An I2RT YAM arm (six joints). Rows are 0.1 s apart.
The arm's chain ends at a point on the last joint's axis. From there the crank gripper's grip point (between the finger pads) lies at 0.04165 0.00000 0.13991 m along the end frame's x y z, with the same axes.
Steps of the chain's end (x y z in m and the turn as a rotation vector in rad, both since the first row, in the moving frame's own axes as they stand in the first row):
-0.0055 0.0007 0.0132 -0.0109 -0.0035 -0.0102
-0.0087 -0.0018 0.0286 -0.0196 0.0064 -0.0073
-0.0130 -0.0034 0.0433 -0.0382 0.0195 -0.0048
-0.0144 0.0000 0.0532 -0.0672 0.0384 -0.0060
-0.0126 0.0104 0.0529 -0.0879 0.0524 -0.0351
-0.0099 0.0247 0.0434 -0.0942 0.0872 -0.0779
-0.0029 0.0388 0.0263 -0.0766 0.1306 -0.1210
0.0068 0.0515 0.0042 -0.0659 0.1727 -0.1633
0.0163 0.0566 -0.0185 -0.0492 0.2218 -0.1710
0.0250 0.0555 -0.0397 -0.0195 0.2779 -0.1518
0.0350 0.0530 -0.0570 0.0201 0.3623 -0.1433
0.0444 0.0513 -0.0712 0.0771 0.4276 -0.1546
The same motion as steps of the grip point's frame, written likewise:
-0.0060 0.0018 0.0133 -0.0109 -0.0035 -0.0102
-0.0078 0.0006 0.0283 -0.0196 0.0064 -0.0073
-0.0103 0.0017 0.0424 -0.0382 0.0195 -0.0048
-0.0090 0.0091 0.0512 -0.0672 0.0384 -0.0060
-0.0052 0.0210 0.0501 -0.0879 0.0524 -0.0351
0.0025 0.0340 0.0388 -0.0942 0.0872 -0.0779
0.0152 0.0431 0.0195 -0.0766 0.1306 -0.1210
0.0303 0.0517 -0.0051 -0.0659 0.1727 -0.1633
0.0459 0.0535 -0.0310 -0.0492 0.2218 -0.1710
0.0614 0.0489 -0.0564 -0.0195 0.2779 -0.1518
0.0811 0.0410 -0.0809 0.0201 0.3623 -0.1433
0.0971 0.0308 -0.1016 0.0771 0.4276 -0.1546

